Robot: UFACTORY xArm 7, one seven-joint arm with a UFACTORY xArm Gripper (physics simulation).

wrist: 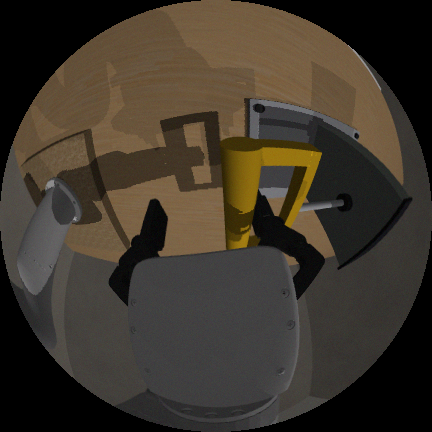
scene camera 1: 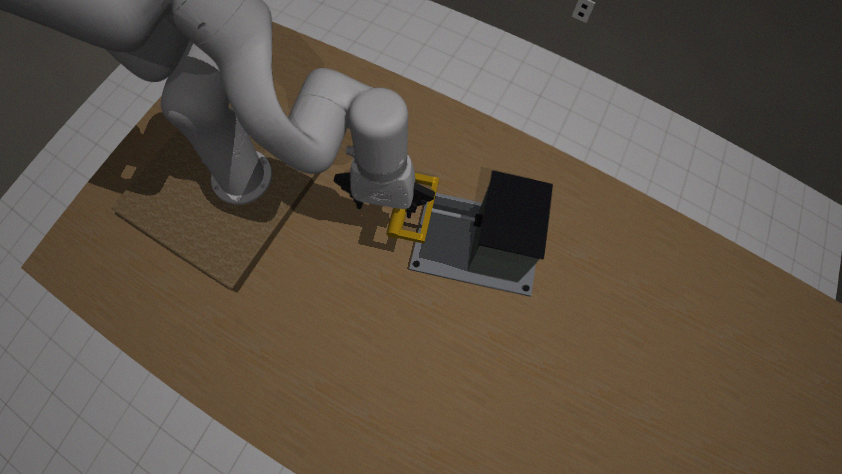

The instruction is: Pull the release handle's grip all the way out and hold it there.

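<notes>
The yellow release handle [scene camera 1: 395,224] [wrist: 241,180] stands out from the dark housing [scene camera 1: 517,213] [wrist: 362,215] on a pale rod [scene camera 1: 446,213] [wrist: 324,205], a long stretch of which is bare. Its round grip bar is on the side away from the housing. My gripper [scene camera 1: 384,210] [wrist: 203,200] is open, with its fingers on either side of the grip bar. In the wrist view, the right finger is inside the handle's opening, close against the bar; whether they touch is unclear. The left finger is well away from the bar. The bar's lower end is hidden by the gripper body.
The housing stands on a grey base plate [scene camera 1: 471,279] [wrist: 254,122] with bolts at its corners. The arm's base stands on a brown textured board [scene camera 1: 200,241] [wrist: 107,235] at the left of the wooden table [scene camera 1: 412,353].
</notes>
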